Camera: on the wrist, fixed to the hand. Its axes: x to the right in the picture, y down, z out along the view.
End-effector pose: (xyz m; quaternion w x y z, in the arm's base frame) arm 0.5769 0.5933 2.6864 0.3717 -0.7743 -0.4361 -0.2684
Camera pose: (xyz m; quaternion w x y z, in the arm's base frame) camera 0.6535 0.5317 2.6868 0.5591 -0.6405 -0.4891 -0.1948
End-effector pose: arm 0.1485 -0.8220 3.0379 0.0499 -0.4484 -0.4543 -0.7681
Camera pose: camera 0.1590 -0.9028 3.0928 0.1585 -0.3813 -0.6334 -0.6545
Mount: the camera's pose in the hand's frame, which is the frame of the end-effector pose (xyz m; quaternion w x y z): 0.0074 0.0880 -0.0431 0.9694 0.2412 0.0410 -0.0217
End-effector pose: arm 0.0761 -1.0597 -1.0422 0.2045 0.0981 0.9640 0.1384
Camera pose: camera 0.0630 -0.9847 -0.9801 0.1381 0.1178 0.9784 -0.0988
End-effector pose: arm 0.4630 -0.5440 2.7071 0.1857 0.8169 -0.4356 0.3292
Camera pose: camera 0.3764 -0.5715 2.7445 0.0080 0.8327 -0.3175 0.4537
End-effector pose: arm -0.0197 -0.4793 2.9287 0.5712 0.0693 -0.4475 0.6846
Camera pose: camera -0.0785 -0.4395 2.8608 0.5702 0.1866 -0.2437 0.7620
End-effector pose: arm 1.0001 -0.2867 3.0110 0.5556 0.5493 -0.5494 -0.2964
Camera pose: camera 1.0179 -0.2619 3.1044 0.4222 0.6905 -0.5693 -0.1443
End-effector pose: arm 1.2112 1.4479 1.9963 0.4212 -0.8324 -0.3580 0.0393
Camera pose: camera 1.2820 1.3893 1.9615 0.6246 -0.6992 -0.3383 0.0812
